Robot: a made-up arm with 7 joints.
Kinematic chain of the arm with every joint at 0, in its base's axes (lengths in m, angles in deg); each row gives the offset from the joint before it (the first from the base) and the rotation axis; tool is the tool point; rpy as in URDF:
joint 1: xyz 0 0 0.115 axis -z
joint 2: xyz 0 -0.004 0.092 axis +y
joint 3: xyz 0 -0.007 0.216 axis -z
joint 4: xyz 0 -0.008 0.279 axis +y
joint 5: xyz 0 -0.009 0.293 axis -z
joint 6: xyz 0 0 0.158 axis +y
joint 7: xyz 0 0 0.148 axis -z
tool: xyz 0 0 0 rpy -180 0 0
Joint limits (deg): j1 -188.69..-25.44 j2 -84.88..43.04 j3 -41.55..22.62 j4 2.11..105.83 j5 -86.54..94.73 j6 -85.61..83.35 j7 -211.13..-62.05
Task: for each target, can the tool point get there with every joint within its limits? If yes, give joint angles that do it. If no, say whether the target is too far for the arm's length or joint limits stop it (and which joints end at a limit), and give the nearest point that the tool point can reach.
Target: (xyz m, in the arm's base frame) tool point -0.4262 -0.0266 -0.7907
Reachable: no: joint limits stop it (at a limit: joint 2, joint 4) | nearest point -0.5485 -0.0342 0.0361 | short by 0.836 m
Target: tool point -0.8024 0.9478 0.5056
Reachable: no: too far | nearest point -0.6047 0.7143 0.5270 | short by 0.307 m
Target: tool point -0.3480 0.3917 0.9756
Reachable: yes | joints -100.02 -0.45 -34.09 63.26 -1.27 -0.25 -177.15
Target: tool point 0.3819 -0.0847 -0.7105
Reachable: no: joint limits stop it (at a limit: joint 1, joint 2, joint 4) | nearest point 0.5315 0.0953 0.0512 | short by 0.797 m
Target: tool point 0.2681 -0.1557 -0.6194
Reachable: no: joint limits stop it (at a limit: joint 1, joint 2, joint 4) | nearest point 0.5177 0.0557 0.0659 | short by 0.759 m
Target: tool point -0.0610 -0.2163 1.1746
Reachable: yes | joints -109.78 -36.54 -20.27 46.79 -2.66 9.35 -92.20
